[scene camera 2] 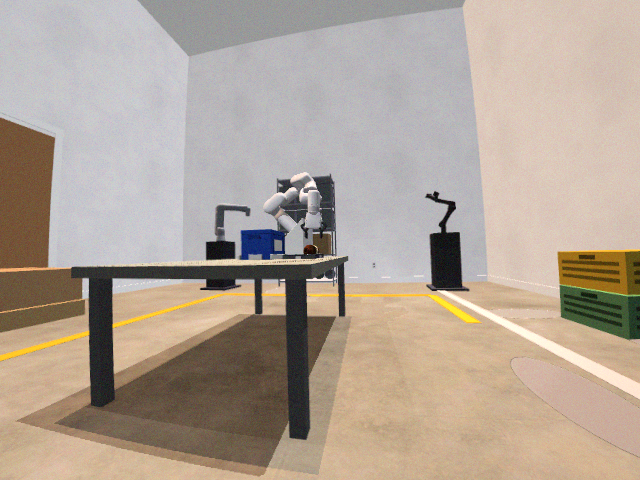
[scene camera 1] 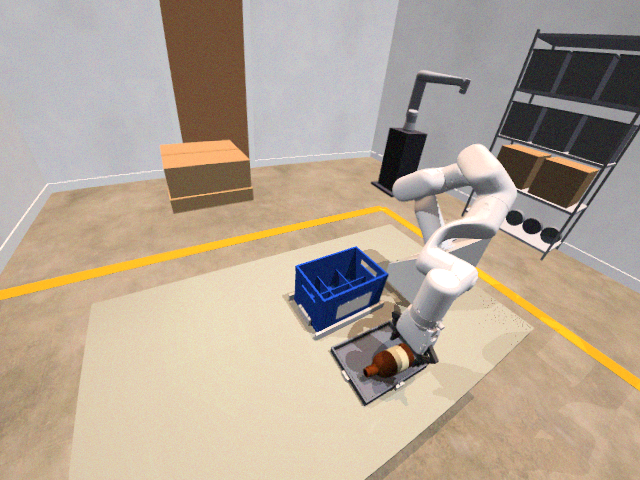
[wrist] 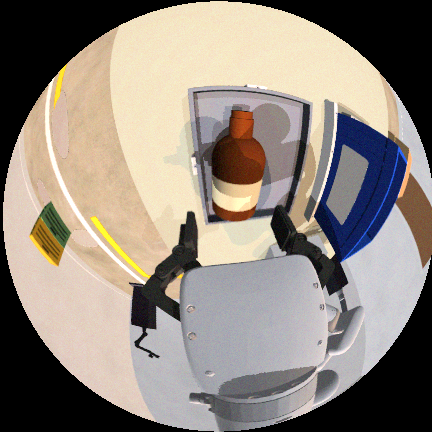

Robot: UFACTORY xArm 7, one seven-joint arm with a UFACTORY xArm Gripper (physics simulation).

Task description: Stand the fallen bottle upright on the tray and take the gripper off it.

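Places are measured from the arm's base along level axes (x back, y right, z up), in metres.
Pixels of known places: gripper, fingertip midpoint: (scene camera 2: 313,238) (scene camera 1: 404,351) (wrist: 235,217); arm's base, link origin: (scene camera 2: 296,231).
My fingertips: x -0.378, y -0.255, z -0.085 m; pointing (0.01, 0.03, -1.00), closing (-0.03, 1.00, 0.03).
Note:
Ahead of a thing's pixels: the offset from my fingertips to its middle. "pt": to the spot under its first point. Level surfaces: height alone.
The brown bottle @(dx -0.028, dy +0.017, dz -0.077 m) (scene camera 1: 385,363) (scene camera 2: 310,250) (wrist: 238,162) with a cream label lies on its side on the grey tray (scene camera 1: 356,356) (wrist: 210,107). In the wrist view its neck points away from the gripper and its base lies near the tray's near edge. My gripper (scene camera 1: 409,346) (scene camera 2: 313,236) (wrist: 235,217) is open and empty, its black fingers wide apart. It is above the base end of the bottle, and in scene camera 2 a gap shows between the fingertips and the bottle. The tray is hard to make out in scene camera 2.
A blue divided crate @(dx -0.033, dy +0.318, dz -0.033 m) (scene camera 1: 321,310) (scene camera 2: 262,243) (wrist: 377,175) stands beside the tray, on a pale base frame @(pt dx -0.072, dy +0.209, dz -0.116 m) (scene camera 1: 341,328). The crate is on the right of the tray in the wrist view. Tray and crate are on the pale table top @(dz -0.121 m) (scene camera 1: 206,361).

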